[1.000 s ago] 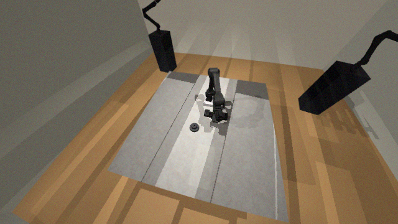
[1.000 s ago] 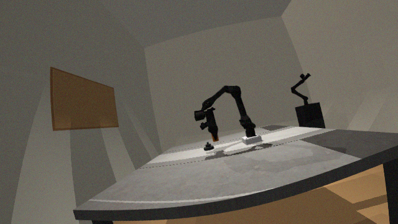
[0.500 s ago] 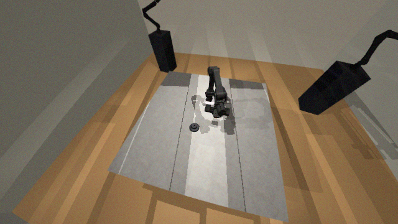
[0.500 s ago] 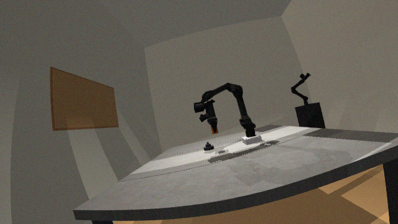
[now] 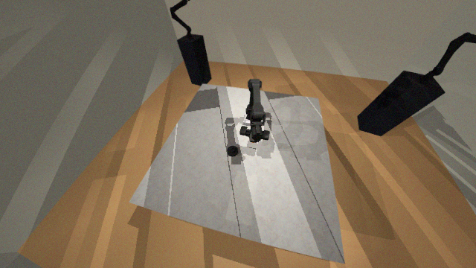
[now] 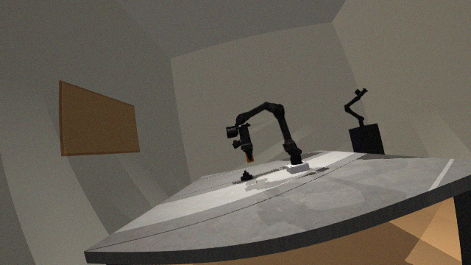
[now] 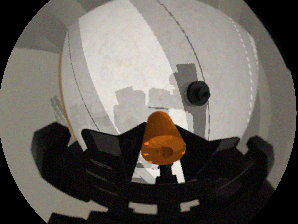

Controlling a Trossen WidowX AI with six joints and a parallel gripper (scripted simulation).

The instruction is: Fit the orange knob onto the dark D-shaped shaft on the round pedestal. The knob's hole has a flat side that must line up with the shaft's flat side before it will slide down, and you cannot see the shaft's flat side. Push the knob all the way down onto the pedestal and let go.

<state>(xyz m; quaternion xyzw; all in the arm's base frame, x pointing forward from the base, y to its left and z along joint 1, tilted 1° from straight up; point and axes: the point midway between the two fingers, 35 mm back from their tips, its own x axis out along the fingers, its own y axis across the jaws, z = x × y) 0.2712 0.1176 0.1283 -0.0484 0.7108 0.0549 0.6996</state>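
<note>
The dark round pedestal is 80 mm ahead of my gripper tip, 130 mm to the right of it and 110 mm below it. Also, from my gripper tip: orange knob (20 mm above).
</note>
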